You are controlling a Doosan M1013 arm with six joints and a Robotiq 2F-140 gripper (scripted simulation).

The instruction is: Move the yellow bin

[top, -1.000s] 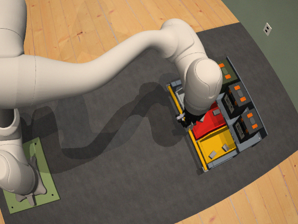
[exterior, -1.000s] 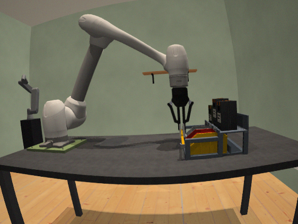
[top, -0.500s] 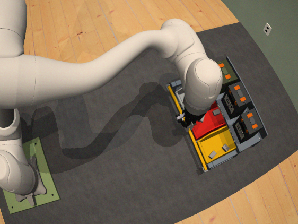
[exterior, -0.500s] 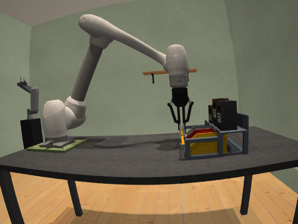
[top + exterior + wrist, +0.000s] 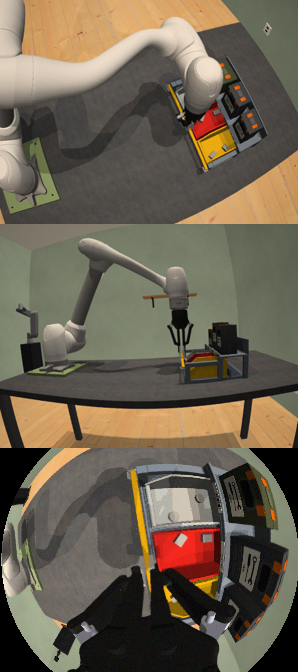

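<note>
Now: hand 10 cm short of the red bin and 6 cm above it. The rest, counted from my hand: yellow open bin 10 cm ahead, 11 cm to the right, 6 cm below; grey bin 11 cm ahead, 11 cm to the left, 6 cm below; yellow bar 3 cm below.
</note>
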